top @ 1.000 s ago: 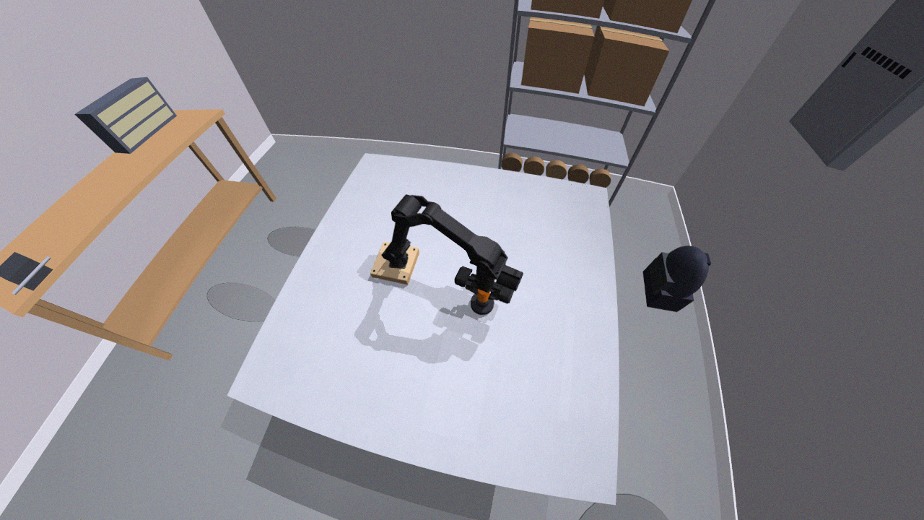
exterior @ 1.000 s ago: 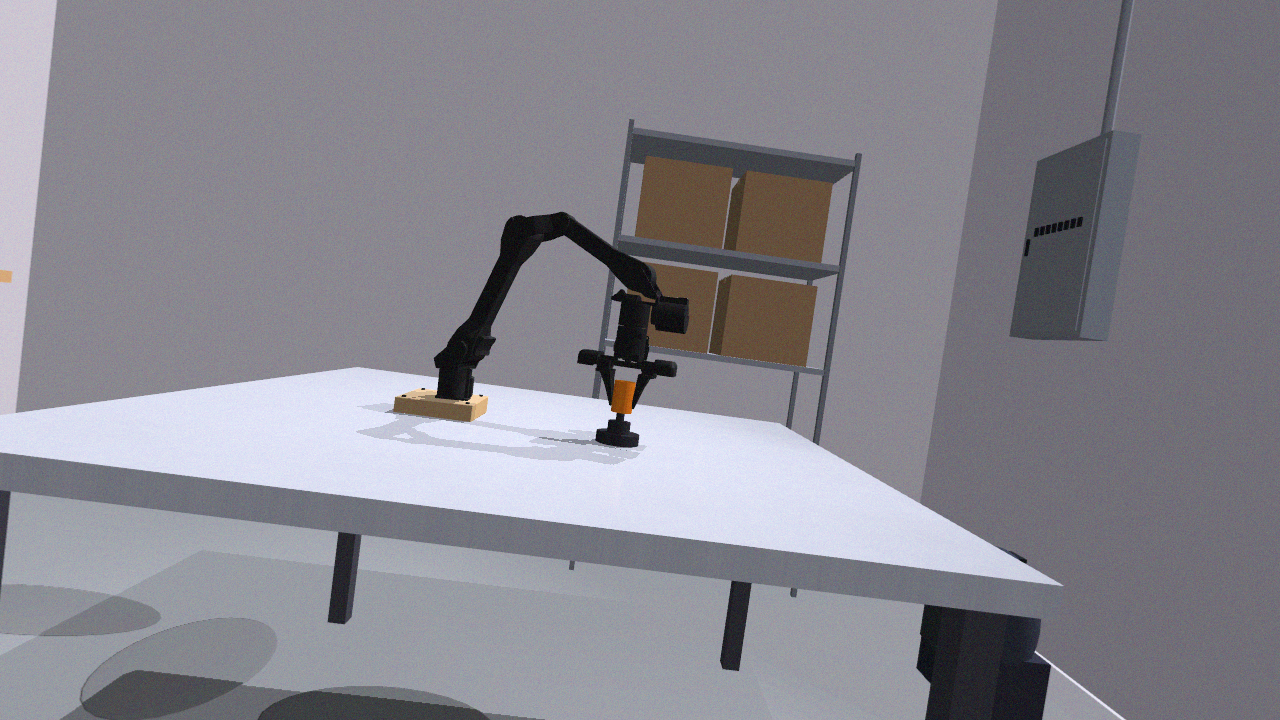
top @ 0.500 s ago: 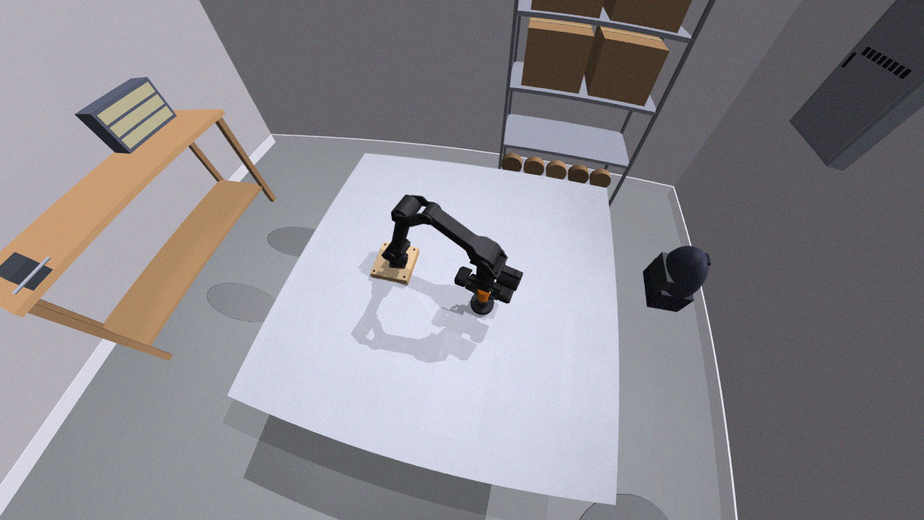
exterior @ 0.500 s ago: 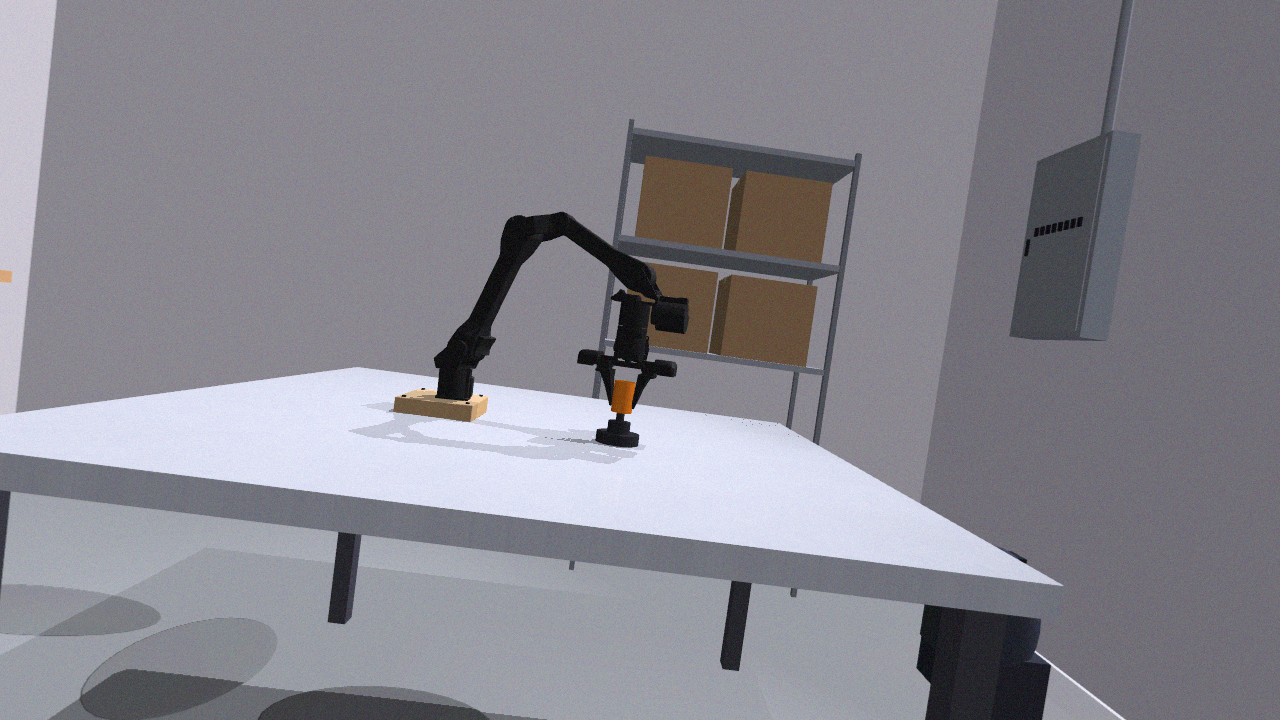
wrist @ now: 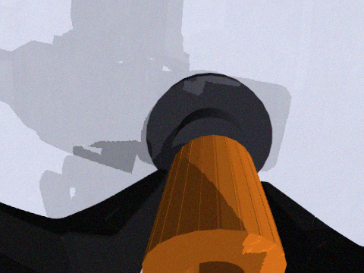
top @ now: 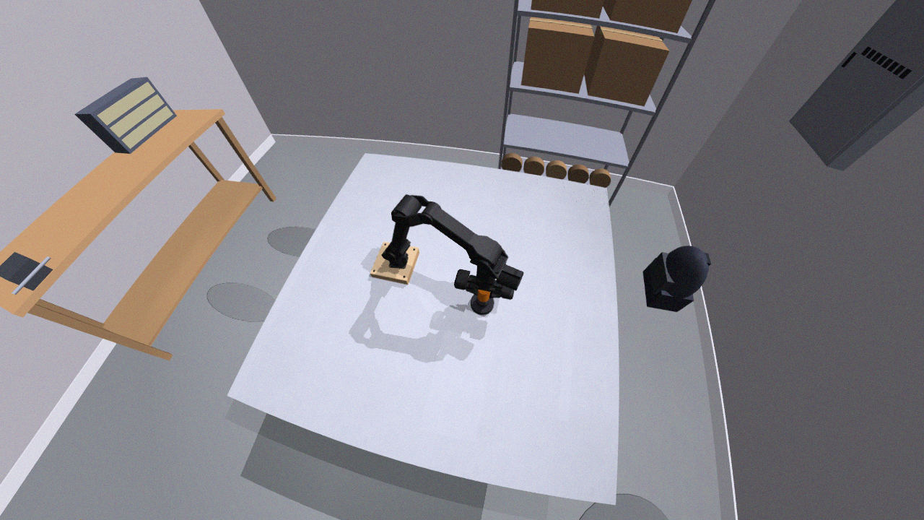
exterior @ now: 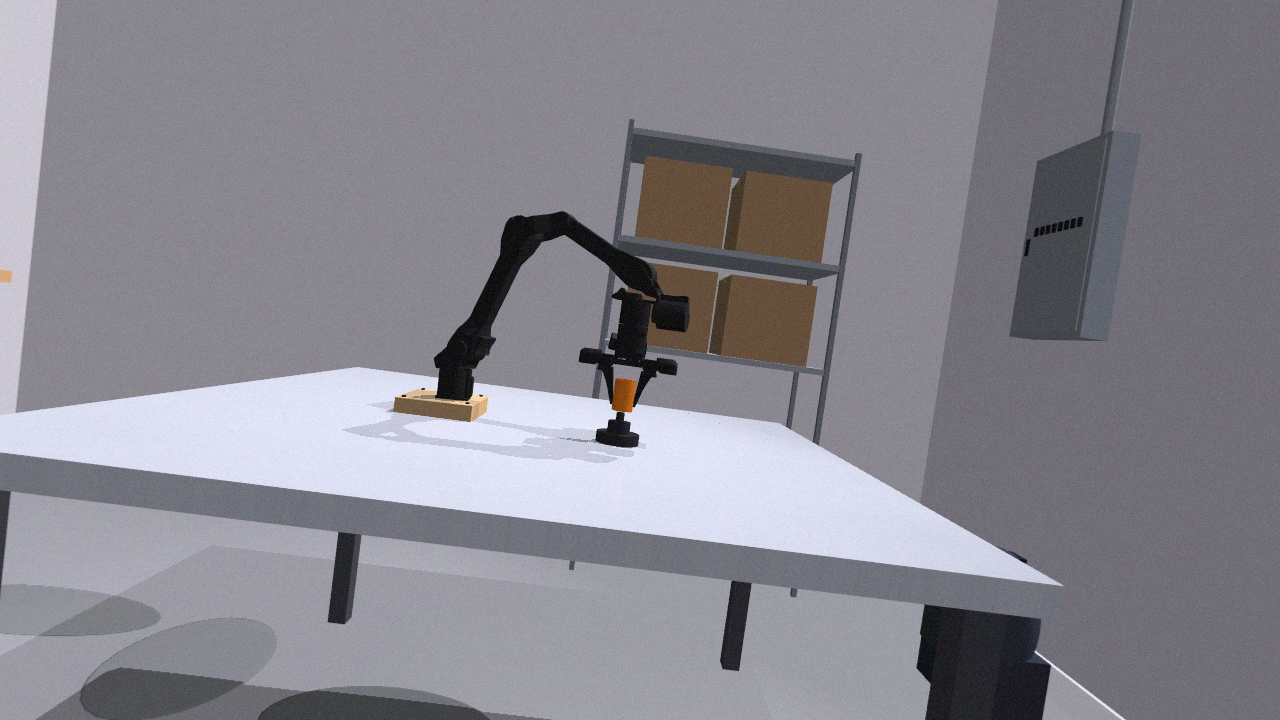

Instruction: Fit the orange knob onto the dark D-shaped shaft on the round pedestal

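Right now the orange knob is 2 cm above my gripper tip. Also, from my gripper tip: dark round pedestal (4 cm below).
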